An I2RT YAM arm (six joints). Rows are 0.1 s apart.
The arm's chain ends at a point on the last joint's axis. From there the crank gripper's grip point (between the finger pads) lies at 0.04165 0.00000 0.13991 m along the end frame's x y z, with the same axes.
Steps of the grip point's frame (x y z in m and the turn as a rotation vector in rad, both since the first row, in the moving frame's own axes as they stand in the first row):
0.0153, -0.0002, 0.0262, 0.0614, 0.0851, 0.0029
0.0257, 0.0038, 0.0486, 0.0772, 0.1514, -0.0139
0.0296, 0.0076, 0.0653, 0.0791, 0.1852, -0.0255
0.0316, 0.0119, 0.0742, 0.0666, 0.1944, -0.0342
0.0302, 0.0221, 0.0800, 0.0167, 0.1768, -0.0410
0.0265, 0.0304, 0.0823, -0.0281, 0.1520, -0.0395
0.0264, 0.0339, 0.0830, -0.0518, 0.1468, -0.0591
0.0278, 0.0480, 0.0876, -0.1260, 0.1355, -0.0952
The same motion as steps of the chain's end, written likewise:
0.0036, 0.0081, 0.0305, 0.0614, 0.0851, 0.0029
0.0052, 0.0150, 0.0569, 0.0772, 0.1514, -0.0139
0.0047, 0.0197, 0.0758, 0.0791, 0.1852, -0.0255
0.0056, 0.0228, 0.0852, 0.0666, 0.1944, -0.0342
0.0063, 0.0266, 0.0895, 0.0167, 0.1768, -0.0410
0.0058, 0.0286, 0.0902, -0.0281, 0.1520, -0.0395
0.0063, 0.0299, 0.0907, -0.0518, 0.1468, -0.0591
0.0087, 0.0357, 0.0953, -0.1260, 0.1355, -0.0952

